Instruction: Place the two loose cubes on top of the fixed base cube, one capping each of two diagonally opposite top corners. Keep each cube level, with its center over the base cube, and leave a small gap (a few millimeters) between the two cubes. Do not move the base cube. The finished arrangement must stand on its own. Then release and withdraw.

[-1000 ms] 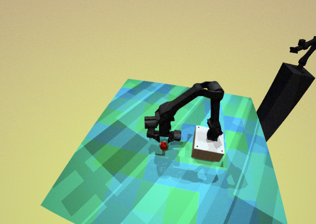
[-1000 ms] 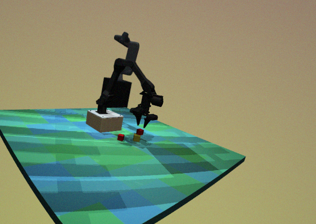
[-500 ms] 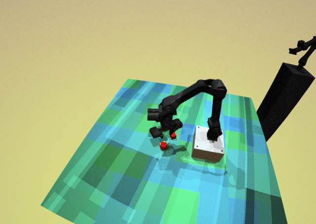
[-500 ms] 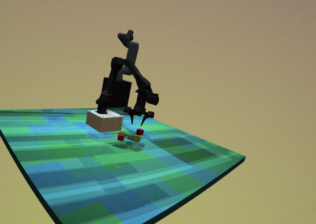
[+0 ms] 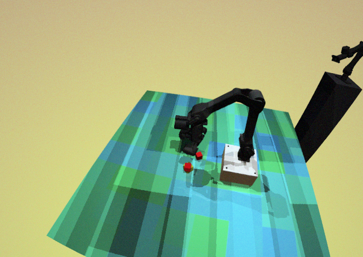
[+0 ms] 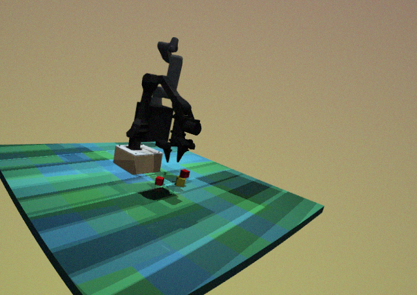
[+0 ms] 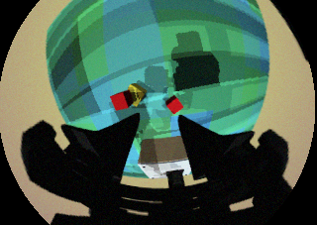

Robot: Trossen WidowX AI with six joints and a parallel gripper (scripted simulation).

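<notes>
Right now my gripper tip is 2 cm short of the yellow base cube, 6 cm to the right of it and 9 cm above it.
</notes>
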